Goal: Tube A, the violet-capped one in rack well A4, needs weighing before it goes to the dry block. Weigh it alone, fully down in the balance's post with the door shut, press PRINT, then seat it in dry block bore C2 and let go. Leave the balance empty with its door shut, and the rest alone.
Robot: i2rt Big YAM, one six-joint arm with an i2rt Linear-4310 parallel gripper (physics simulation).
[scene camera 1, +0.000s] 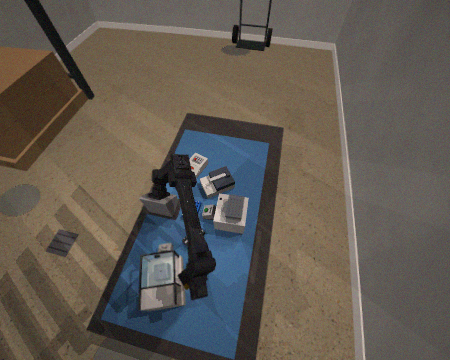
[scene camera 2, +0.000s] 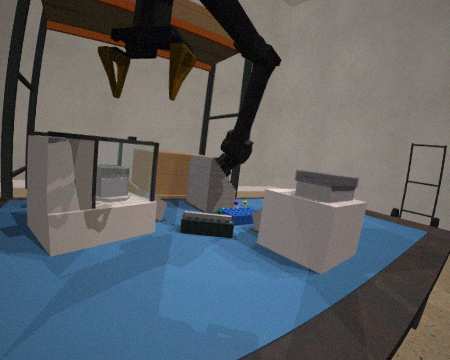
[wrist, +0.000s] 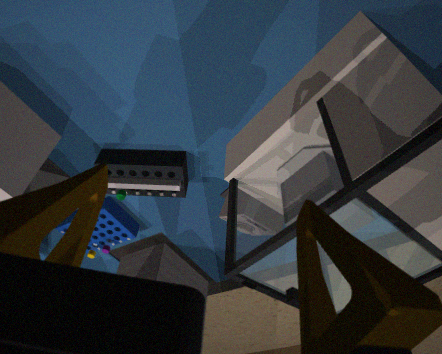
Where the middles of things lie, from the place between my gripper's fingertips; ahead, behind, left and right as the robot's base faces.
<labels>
The balance door point(scene camera 1: 157, 269) lies 200 mm behind my hand, 60 mm below it and 40 mm to the right of it. Round my hand: balance with glass box point(scene camera 2: 83, 191): 180 mm behind, 160 mm below, 80 mm to the right; white box with grey lid point(scene camera 2: 318, 225): 400 mm to the left, 180 mm below, 20 mm ahead.
</labels>
